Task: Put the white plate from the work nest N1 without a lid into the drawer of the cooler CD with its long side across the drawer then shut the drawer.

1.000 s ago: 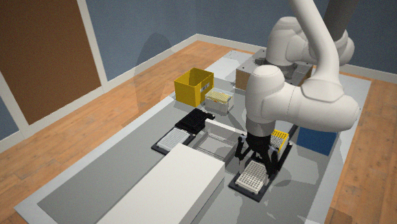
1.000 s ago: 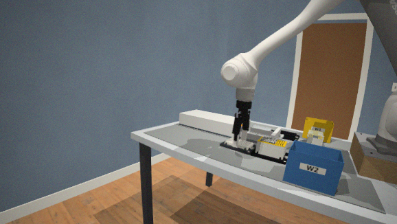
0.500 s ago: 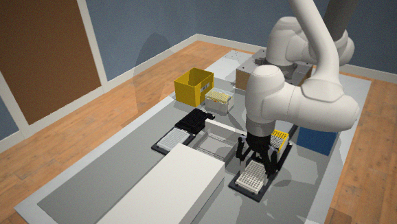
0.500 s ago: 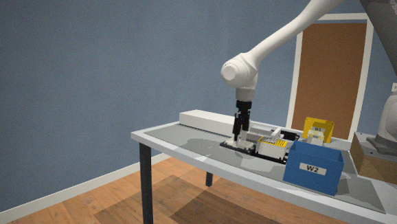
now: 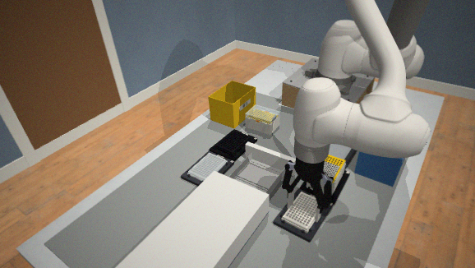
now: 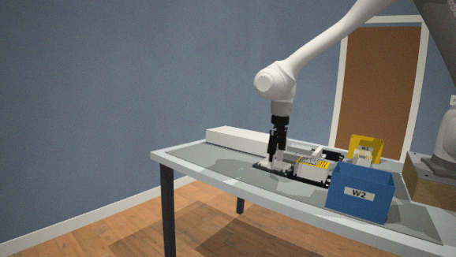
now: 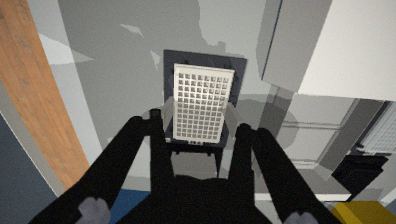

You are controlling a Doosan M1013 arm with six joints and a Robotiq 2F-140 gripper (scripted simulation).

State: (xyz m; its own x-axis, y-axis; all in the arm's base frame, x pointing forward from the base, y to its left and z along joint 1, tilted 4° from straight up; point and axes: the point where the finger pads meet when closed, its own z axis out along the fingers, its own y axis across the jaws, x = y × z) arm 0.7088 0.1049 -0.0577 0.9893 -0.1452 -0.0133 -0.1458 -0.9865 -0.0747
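Now: hand 2 cm above the white plate. From my hand the other things lie so: drawer: 19 cm to the right, 6 cm behind, 1 cm below; then work nest N1: 3 cm below; then yellow-topped tip box: 17 cm behind, 2 cm to the left, 2 cm above.
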